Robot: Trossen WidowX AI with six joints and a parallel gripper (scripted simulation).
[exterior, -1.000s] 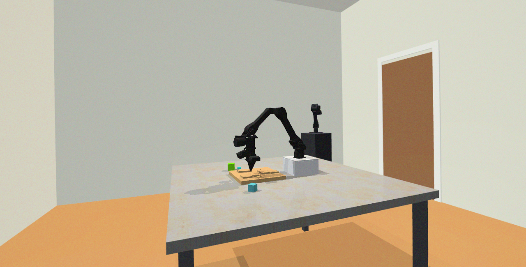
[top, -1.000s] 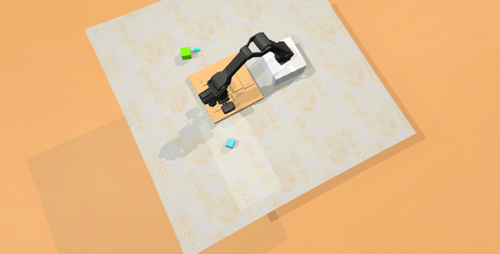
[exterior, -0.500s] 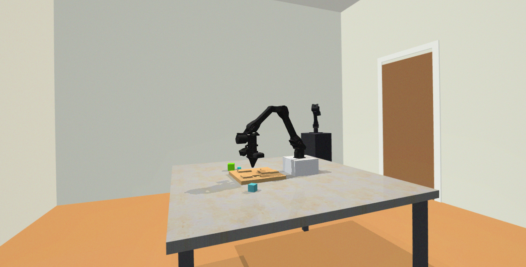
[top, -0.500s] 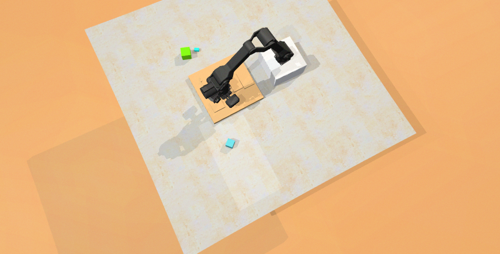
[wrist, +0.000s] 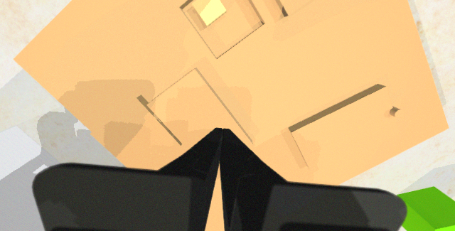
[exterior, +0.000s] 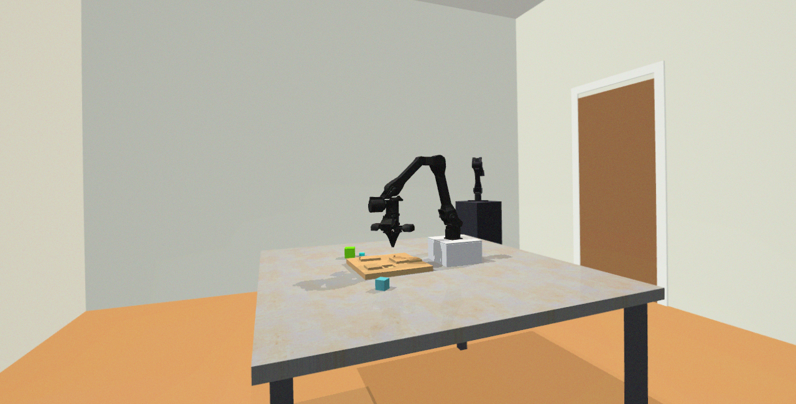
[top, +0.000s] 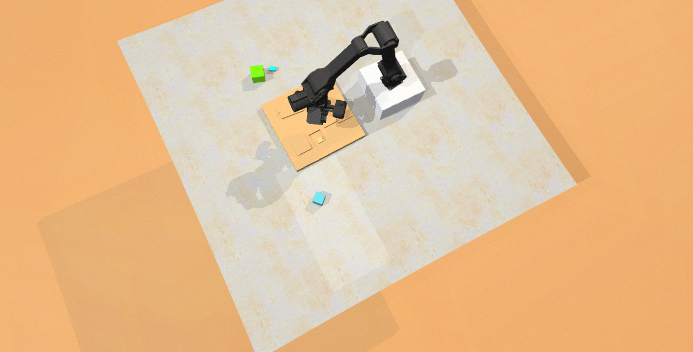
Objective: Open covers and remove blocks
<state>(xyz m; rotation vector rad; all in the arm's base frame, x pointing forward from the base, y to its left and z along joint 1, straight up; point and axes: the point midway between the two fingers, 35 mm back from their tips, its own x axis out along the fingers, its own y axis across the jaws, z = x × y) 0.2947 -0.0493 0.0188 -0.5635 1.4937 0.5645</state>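
My gripper tip is 7 cm above the tan puzzle board, 2 cm to the left of it and 1 cm short of it. Also, from my gripper tip: small cyan block 29 cm to the right, 8 cm below, 3 cm ahead; then green cube 29 cm to the right, 9 cm ahead, 6 cm below; then cyan cube 25 cm to the left, 18 cm ahead, 7 cm below.
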